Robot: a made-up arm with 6 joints.
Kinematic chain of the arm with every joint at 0, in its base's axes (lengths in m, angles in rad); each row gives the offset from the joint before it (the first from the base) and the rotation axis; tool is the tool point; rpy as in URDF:
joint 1: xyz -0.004 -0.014 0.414 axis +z
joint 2: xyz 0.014 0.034 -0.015 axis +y
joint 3: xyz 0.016 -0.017 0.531 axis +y
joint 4: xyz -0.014 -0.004 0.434 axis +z
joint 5: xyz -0.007 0.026 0 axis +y
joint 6: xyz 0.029 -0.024 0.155 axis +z
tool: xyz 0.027 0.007 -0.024 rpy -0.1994 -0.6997 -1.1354
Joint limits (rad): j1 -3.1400..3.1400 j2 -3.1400..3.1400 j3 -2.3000..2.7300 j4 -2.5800..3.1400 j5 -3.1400..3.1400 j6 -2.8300..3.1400
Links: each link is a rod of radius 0.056 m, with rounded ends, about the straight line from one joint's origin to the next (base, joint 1, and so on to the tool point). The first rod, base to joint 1, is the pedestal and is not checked.
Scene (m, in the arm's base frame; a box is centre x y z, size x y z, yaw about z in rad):
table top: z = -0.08
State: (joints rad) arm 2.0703 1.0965 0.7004 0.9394 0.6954 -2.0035
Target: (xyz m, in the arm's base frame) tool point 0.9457 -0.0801 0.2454
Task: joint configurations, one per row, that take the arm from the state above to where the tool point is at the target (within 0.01 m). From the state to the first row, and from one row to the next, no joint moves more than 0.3 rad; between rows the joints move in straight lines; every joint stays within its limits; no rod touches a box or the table.
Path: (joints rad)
1: 1.7960 1.1132 0.7191 0.9150 0.6818 -2.0057
2: 1.5217 1.1299 0.7377 0.8905 0.6682 -2.0079
3: 1.2474 1.1467 0.7564 0.8661 0.6546 -2.0100
4: 0.9731 1.1634 0.7751 0.8417 0.6410 -2.0122
5: 0.6988 1.1801 0.7938 0.8172 0.6274 -2.0144
6: 0.4245 1.1968 0.8124 0.7928 0.6137 -2.0166
7: 0.1502 1.2135 0.8311 0.7684 0.6001 -2.0187
8: -0.1241 1.2302 0.8498 0.7439 0.5865 -2.0209

